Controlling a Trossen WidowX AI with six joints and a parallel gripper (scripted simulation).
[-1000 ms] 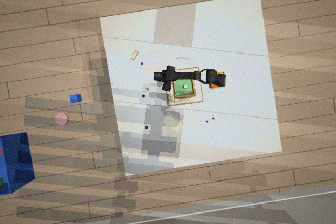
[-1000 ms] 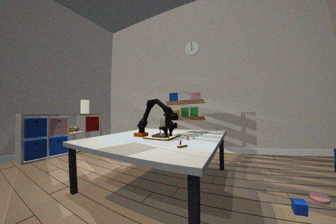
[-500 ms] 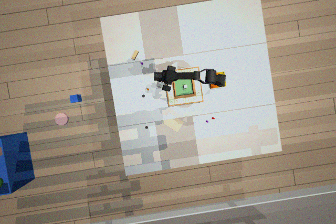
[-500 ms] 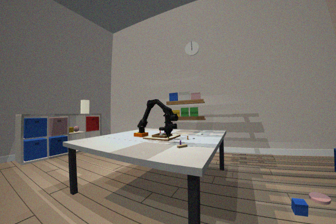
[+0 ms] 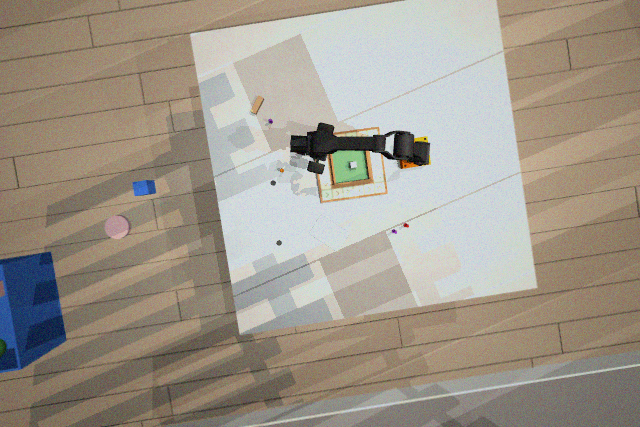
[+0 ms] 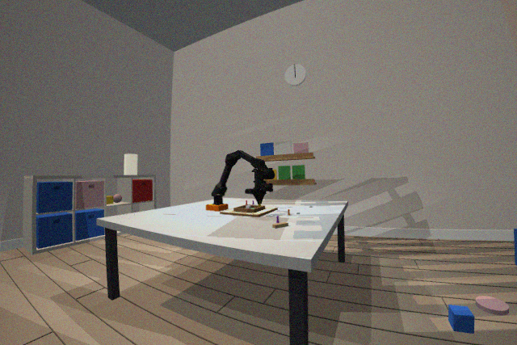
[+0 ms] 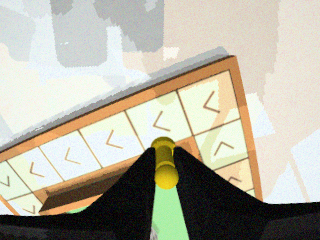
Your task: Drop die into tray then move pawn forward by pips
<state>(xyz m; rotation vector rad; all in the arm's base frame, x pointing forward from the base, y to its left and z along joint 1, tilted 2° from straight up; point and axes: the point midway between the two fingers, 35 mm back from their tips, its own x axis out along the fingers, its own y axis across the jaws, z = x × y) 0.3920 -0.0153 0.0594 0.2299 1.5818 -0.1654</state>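
The white die is 140 mm behind my gripper tip, 50 mm to the left of it and 40 mm below it. Also, from my gripper tip: green dice tray: 120 mm behind, 50 mm to the left, 60 mm below; then orange pawn: 160 mm ahead, 80 mm to the left, 50 mm below; then yellow pawn: 10 mm above.
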